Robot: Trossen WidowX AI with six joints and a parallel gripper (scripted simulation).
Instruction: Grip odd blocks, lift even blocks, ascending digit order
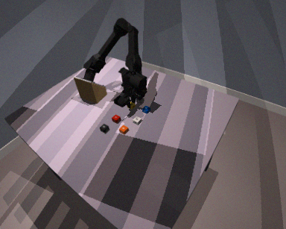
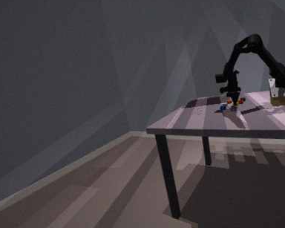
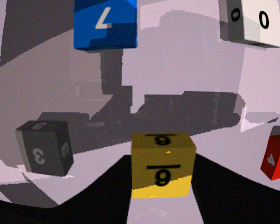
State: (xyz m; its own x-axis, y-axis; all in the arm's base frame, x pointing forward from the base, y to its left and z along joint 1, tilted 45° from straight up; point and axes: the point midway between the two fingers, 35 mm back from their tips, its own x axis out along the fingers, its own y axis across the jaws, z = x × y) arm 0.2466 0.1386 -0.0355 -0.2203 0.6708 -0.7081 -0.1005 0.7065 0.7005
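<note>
Right now my gripper tip is 70 mm short of the blue block, 40 mm to the right of it and 10 mm above it. Round my gripper tip: grey block: 80 mm to the left, 10 mm below, 10 mm behind; white block: 90 mm ahead, 50 mm to the right, 10 mm below; yellow block: right at my gripper tip.
</note>
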